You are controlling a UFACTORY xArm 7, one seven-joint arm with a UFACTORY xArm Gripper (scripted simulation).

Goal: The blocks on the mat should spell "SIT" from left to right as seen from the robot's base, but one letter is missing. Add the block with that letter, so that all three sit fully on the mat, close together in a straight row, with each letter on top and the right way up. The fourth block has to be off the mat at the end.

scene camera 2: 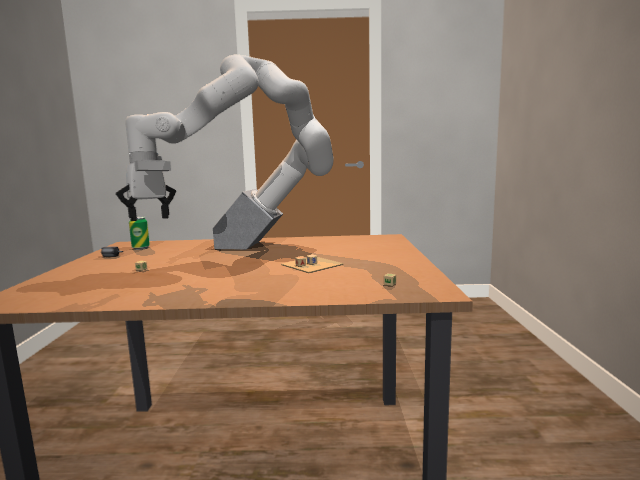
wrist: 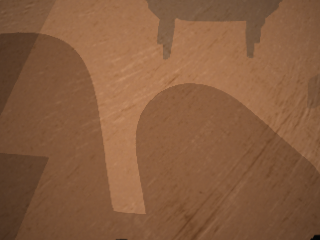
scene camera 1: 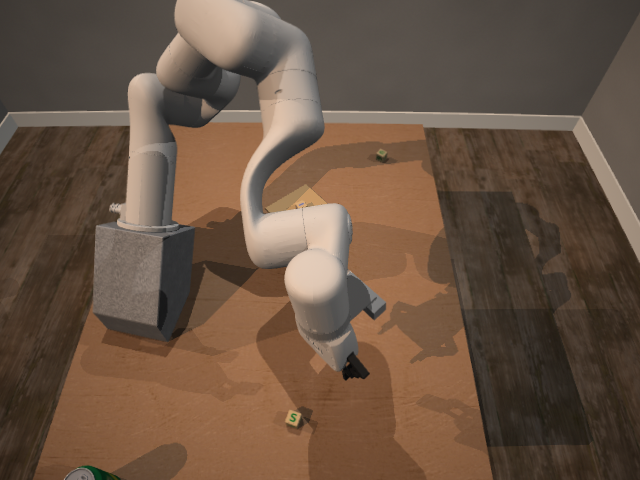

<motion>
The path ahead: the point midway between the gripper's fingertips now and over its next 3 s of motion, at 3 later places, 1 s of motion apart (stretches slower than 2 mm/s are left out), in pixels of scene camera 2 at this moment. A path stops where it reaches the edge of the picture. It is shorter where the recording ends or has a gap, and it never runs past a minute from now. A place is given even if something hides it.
The gripper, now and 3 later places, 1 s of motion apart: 150, 219; 120, 230; 137, 225; 138, 231
</motion>
